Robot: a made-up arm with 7 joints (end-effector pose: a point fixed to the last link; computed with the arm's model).
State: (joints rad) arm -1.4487 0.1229 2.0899 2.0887 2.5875 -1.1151 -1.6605
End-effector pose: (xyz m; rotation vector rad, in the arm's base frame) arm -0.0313 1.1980 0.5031 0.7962 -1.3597 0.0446
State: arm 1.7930 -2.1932 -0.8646 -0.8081 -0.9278 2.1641 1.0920
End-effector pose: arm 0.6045 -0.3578 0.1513 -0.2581 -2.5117 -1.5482
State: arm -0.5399 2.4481 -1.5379 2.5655 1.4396 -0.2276 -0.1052
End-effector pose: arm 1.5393 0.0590 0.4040 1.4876 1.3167 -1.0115
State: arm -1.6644 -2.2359 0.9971 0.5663 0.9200 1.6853 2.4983
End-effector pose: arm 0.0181 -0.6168 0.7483 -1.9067 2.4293 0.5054
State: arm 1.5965 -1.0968 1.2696 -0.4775 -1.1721 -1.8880 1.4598
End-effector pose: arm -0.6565 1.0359 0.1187 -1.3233 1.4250 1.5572
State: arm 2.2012 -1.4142 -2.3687 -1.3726 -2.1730 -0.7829 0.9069
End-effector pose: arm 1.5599 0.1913 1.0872 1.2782 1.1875 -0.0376
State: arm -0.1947 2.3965 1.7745 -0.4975 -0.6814 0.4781 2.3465
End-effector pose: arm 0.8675 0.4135 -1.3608 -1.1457 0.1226 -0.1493
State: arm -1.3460 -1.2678 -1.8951 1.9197 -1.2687 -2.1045 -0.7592
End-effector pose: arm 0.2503 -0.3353 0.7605 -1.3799 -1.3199 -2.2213
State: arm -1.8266 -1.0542 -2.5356 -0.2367 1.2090 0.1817 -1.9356
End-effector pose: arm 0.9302 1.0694 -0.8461 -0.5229 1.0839 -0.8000
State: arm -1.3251 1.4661 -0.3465 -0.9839 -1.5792 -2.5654 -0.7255
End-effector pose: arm 0.6523 0.0871 1.1160 -1.5603 -1.6891 -0.7672
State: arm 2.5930 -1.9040 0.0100 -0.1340 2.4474 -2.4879 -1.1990
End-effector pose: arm 0.6794 -0.6276 0.2252 0.3886 -2.0333 -1.3409
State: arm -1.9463 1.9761 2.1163 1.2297 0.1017 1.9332 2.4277
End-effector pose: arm 0.7903 0.3836 0.7165 1.5081 -0.7107 -0.4503
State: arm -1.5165 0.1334 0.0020 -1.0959 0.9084 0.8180 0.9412
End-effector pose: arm 0.4788 -0.7538 1.5756 1.6076 1.5196 1.6809
